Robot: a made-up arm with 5 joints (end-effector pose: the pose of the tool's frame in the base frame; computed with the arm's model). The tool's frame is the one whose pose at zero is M.
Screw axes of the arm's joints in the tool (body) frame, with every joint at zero. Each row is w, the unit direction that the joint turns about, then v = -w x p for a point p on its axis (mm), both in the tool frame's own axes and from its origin. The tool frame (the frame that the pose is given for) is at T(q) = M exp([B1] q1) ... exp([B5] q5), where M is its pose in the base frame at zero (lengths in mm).
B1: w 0 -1 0 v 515.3 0 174.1
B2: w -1 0 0 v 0 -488.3 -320.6
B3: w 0 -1 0 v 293.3 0 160.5
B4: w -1 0 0 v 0 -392.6 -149
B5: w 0 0 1 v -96.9 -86.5 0
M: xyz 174.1 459.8 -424.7 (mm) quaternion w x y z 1 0 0 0
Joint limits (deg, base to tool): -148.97..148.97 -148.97..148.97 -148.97..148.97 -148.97..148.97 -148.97..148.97
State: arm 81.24 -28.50 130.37 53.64 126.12
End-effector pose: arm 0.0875 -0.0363 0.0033 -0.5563 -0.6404 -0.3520 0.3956
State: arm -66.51 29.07 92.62 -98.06 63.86
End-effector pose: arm -0.4034 0.5875 0.0931 0.6017 -0.3243 0.6226 0.3809
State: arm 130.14 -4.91 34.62 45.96 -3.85
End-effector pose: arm 0.0737 0.1647 0.5622 0.0058 -0.9244 -0.3617 0.1211
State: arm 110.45 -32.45 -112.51 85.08 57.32
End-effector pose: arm 0.3857 0.1267 0.2341 -0.7139 0.2044 0.4844 0.4625
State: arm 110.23 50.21 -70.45 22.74 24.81
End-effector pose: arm 0.4381 -0.1071 0.0079 -0.2085 -0.1778 -0.2861 0.9182
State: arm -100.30 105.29 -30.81 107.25 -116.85
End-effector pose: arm 0.1888 -0.0616 -0.3525 -0.2770 -0.5217 0.6947 0.4104
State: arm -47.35 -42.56 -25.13 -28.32 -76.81
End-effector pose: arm 0.1212 0.8346 -0.1133 0.0935 0.7339 -0.5573 0.3769
